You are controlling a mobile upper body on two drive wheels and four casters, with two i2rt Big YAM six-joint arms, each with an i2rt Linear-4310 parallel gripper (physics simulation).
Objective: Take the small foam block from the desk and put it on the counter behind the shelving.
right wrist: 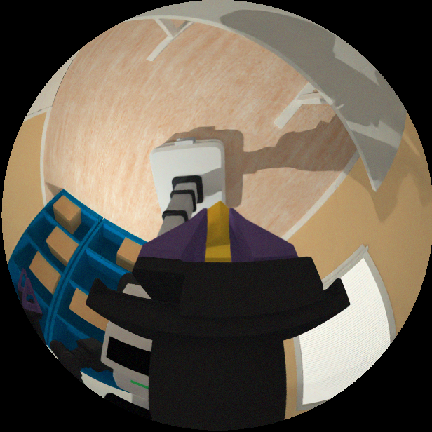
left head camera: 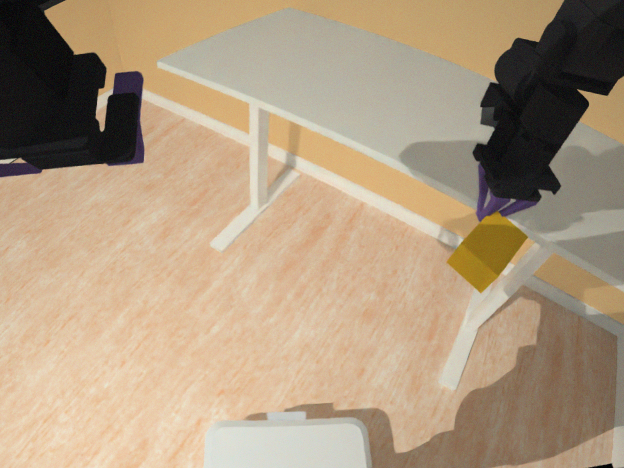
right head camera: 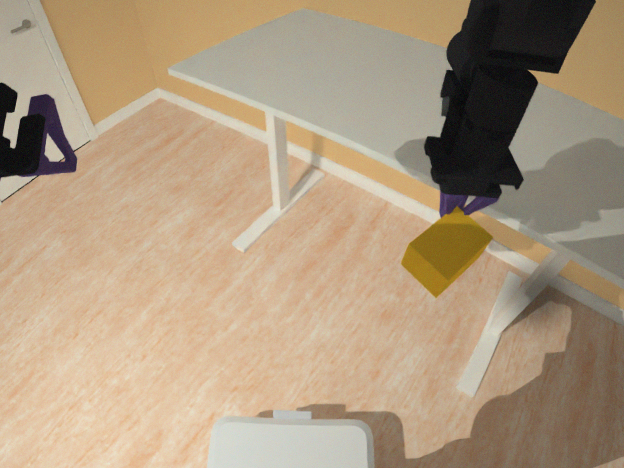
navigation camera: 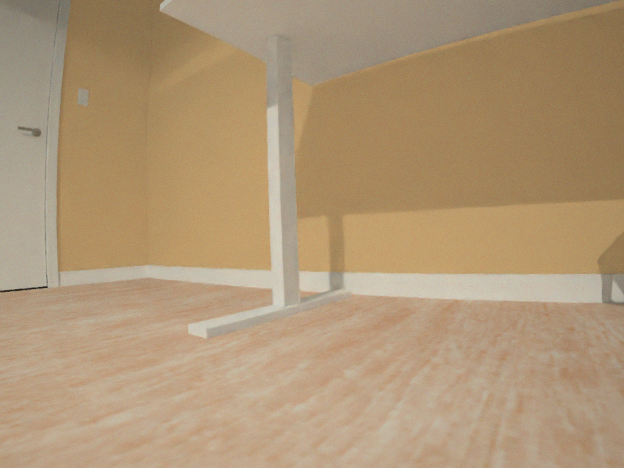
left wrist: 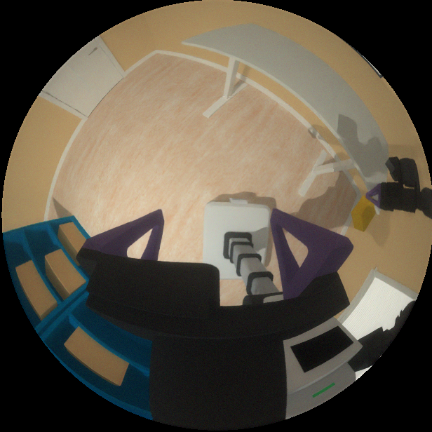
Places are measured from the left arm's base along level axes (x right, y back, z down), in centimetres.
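Where they show: left gripper, fingertip midpoint: [left head camera: 90, 160] [right head camera: 36, 170]; right gripper, fingertip midpoint: [left head camera: 484, 218] [right head camera: 449, 217].
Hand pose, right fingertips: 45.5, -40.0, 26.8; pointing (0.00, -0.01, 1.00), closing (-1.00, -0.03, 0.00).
Observation:
After its pixels a point has its place, as x, y, z.
The small yellow foam block [left head camera: 487, 251] @[42.1, -32.9, 24.9] [right head camera: 447, 250] @[43.1, -33.3, 24.9] [left wrist: 363, 213] [right wrist: 218, 232] is held in the air, tilted, near the front edge of the grey desk [left head camera: 332, 75] @[34.8, -116.1, 46.0] [right head camera: 347, 75] @[38.1, -115.5, 46.0] [left wrist: 280, 60] [right wrist: 370, 170]. My right gripper [left head camera: 496, 210] @[45.5, -40.0, 26.8] [right head camera: 459, 207] @[45.5, -40.0, 26.8] [right wrist: 217, 214] is shut on the block. My left gripper [left wrist: 216, 214] is open and empty, well to the left of the block; part of it shows at the left edge of both head views. The blue shelving [left wrist: 42, 327] [right wrist: 51, 295] with brown boxes shows at the lower left of both wrist views. The counter cannot be made out.
The desk's white legs [left head camera: 258, 156] @[11.3, -142.0, 101.5] [right head camera: 278, 161] @[11.7, -142.4, 104.4] [navigation camera: 283, 176] @[12.1, -142.9, 97.7] stand on the wood floor. My white base [left head camera: 287, 443] @[22.2, -24.4, 115.0] [right head camera: 292, 443] @[23.0, -23.9, 115.0] shows at the bottom of the head views. A white door [right head camera: 35, 65] @[-145.3, -204.2, 73.1] [left wrist: 82, 77] [navigation camera: 25, 176] @[-144.8, -204.8, 75.6] is at the left. A white slatted panel [right wrist: 345, 335] is at the lower right.

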